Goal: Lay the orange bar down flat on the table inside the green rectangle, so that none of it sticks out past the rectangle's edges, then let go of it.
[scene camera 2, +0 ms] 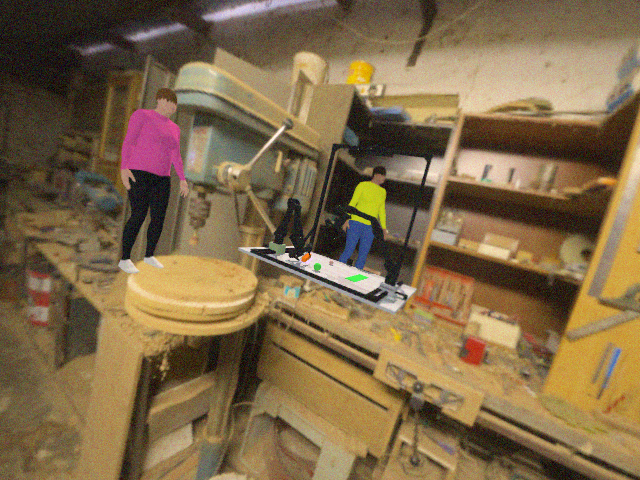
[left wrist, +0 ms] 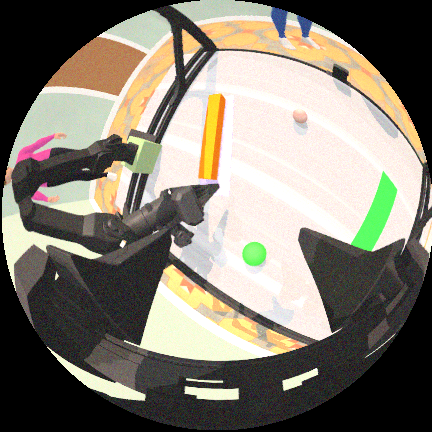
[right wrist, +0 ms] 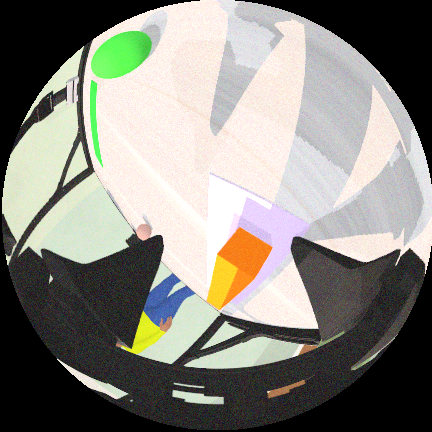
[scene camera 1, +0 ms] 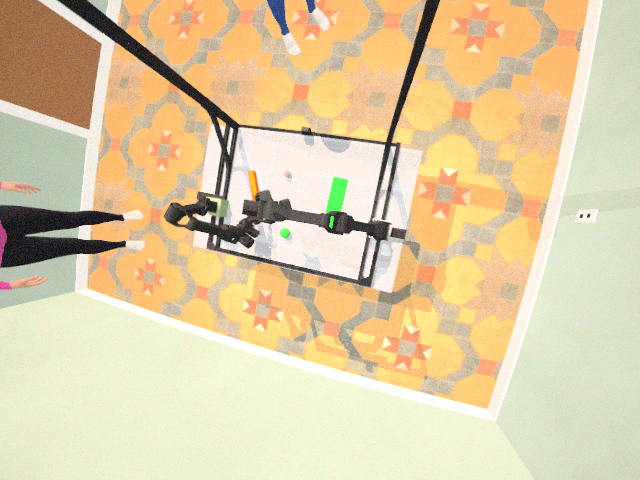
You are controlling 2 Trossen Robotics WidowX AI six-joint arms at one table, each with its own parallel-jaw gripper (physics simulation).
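Where they show: left gripper, fingertip midpoint: [scene camera 2: 329, 236] [left wrist: 237, 235]; right gripper, fingertip midpoint: [scene camera 2: 304, 258] [left wrist: 208, 185] [right wrist: 229, 243]; left arm's base, origin of the base link: [scene camera 2: 389, 283] [right wrist: 66, 92] [scene camera 1: 380, 230]; right arm's base, origin of the base link: [scene camera 2: 278, 243] [left wrist: 130, 152] [scene camera 1: 212, 206].
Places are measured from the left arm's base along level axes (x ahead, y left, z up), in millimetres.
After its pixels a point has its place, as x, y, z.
The orange bar [scene camera 1: 252, 182] @(742, -97, -31) [scene camera 2: 306, 256] @(700, -13, -30) [left wrist: 212, 137] @(705, -40, -30) [right wrist: 245, 252] @(677, 54, -44) lies flat on a pale patch [left wrist: 225, 165] @(658, 7, -62) [right wrist: 287, 220] @(677, 89, -62), well left of the green rectangle [scene camera 1: 338, 191] @(260, -149, -62) [scene camera 2: 356, 277] @(269, -81, -62) [left wrist: 375, 215] @(272, -107, -62) [right wrist: 94, 120] @(287, -50, -62) in scene camera 1. The left arm hides part of the rectangle there. My right gripper [left wrist: 208, 185] @(661, 63, -34) [right wrist: 229, 243] @(661, 63, -34) is open and empty; in the left wrist view it is beside the bar's near end, one fingertip close to it. In its own view the bar's end shows between the fingers. My left gripper [left wrist: 237, 235] @(521, 28, 186) is open and empty, above the table.
A green ball [scene camera 1: 284, 233] @(488, 136, -10) [scene camera 2: 317, 266] @(481, 158, -28) [left wrist: 254, 254] @(492, 126, -11) [right wrist: 121, 55] and a small pink ball [scene camera 1: 287, 174] @(549, -179, -31) [left wrist: 300, 116] @(552, -175, -31) [right wrist: 144, 231] @(562, -167, -44) are on the table. A pale green block [scene camera 1: 217, 206] @(900, 78, 15) [scene camera 2: 277, 248] @(889, 134, -17) [left wrist: 145, 155] @(884, 77, -13) is at the right arm's base. Black frame rails border the table.
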